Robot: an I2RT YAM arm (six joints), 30 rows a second.
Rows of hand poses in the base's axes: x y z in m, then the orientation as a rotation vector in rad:
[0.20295 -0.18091 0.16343 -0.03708 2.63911 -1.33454]
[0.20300 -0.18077 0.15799 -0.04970 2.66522 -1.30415]
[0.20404 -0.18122 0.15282 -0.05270 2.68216 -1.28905]
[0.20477 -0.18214 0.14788 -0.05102 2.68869 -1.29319]
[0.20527 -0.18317 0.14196 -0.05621 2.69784 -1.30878]
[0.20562 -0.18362 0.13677 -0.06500 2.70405 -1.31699]
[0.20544 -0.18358 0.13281 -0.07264 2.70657 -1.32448]
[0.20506 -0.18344 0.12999 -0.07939 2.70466 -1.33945]
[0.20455 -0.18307 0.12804 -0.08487 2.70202 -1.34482]
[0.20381 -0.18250 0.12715 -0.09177 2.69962 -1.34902]
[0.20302 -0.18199 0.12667 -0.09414 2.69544 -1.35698]
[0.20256 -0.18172 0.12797 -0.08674 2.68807 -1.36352]
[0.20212 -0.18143 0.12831 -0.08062 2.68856 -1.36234]
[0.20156 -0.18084 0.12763 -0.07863 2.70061 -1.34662]
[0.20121 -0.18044 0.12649 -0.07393 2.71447 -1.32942]
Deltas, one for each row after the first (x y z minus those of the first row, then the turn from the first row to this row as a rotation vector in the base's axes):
[0.00005 0.00014 -0.00544 0.02511 0.01407 0.00494]
[0.00109 -0.00031 -0.01061 0.03884 0.02341 0.00380]
[0.00182 -0.00123 -0.01555 0.03827 0.02967 -0.00077]
[0.00232 -0.00226 -0.02147 0.03112 0.04428 -0.00518]
[0.00267 -0.00271 -0.02666 0.02740 0.05503 -0.00455]
[0.00249 -0.00267 -0.03062 0.02317 0.06217 -0.00299]
[0.00211 -0.00253 -0.03344 0.01330 0.06817 -0.00210]
[0.00160 -0.00216 -0.03539 0.00902 0.06974 0.00074]
[0.00086 -0.00159 -0.03628 0.00542 0.07155 0.00459]
[0.00007 -0.00108 -0.03676 -0.00064 0.07185 0.00558]
[-0.00039 -0.00081 -0.03546 -0.00618 0.06594 0.00256]
[-0.00083 -0.00052 -0.03512 -0.00497 0.06394 -0.00086]
[-0.00139 0.00007 -0.03580 0.00793 0.06726 -0.00275]
[-0.00174 0.00047 -0.03694 0.02236 0.07075 -0.00660]

